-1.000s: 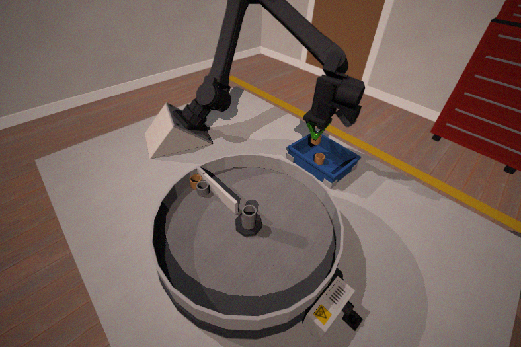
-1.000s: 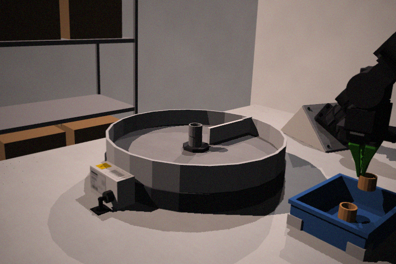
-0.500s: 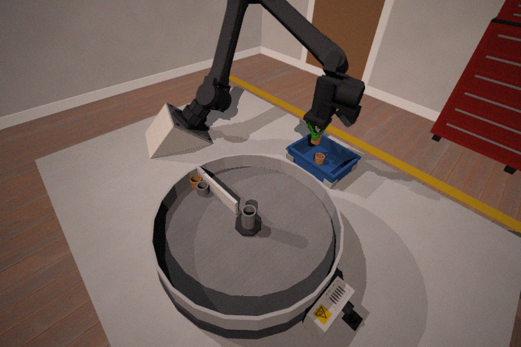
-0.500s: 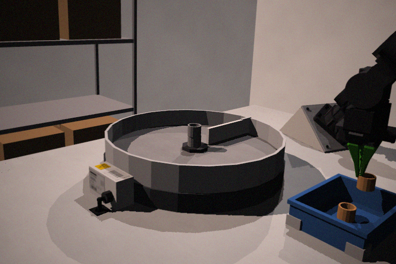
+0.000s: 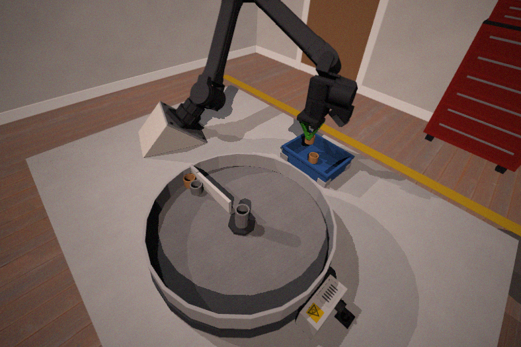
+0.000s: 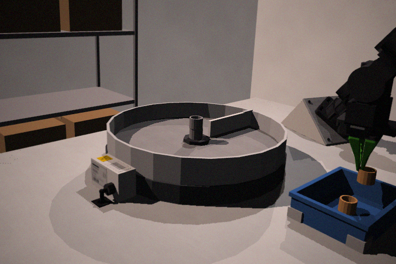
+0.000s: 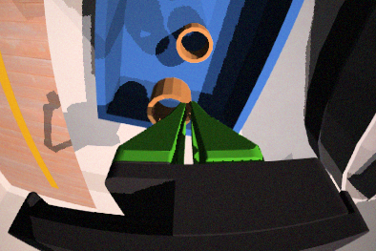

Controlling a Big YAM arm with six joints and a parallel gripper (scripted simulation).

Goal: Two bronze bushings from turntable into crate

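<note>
The blue crate lies 4 cm ahead of my hand and 6 cm below it. The rest, counted from my hand: turntable 5 cm ahead, 37 cm to the right, 3 cm below.
</note>
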